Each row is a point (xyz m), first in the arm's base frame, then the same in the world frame.
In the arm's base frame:
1: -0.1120 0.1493 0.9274
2: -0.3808 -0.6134 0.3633
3: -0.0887 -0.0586 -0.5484
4: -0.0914 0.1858 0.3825
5: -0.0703 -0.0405 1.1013
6: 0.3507 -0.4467 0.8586
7: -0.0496 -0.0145 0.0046
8: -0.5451 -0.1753 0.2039
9: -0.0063 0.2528 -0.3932
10: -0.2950 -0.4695 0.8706
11: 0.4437 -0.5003 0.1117
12: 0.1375 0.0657 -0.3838
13: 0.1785 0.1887 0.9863
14: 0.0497 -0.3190 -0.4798
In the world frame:
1: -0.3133 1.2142 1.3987
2: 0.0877 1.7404 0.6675
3: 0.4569 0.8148 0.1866
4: -0.0190 0.9691 1.0089
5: -0.4772 1.4169 1.4061
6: -0.7533 1.4730 0.8389
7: 0.1237 0.9712 0.6035
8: 0.3861 1.3940 0.8555
9: 0.3574 0.5835 0.4404
10: -0.2405 1.7777 1.0874
11: -0.4204 1.1933 0.2221
12: 0.2031 0.6771 0.2881
13: -0.5749 1.0777 1.3503
14: 0.2612 0.9931 0.0397

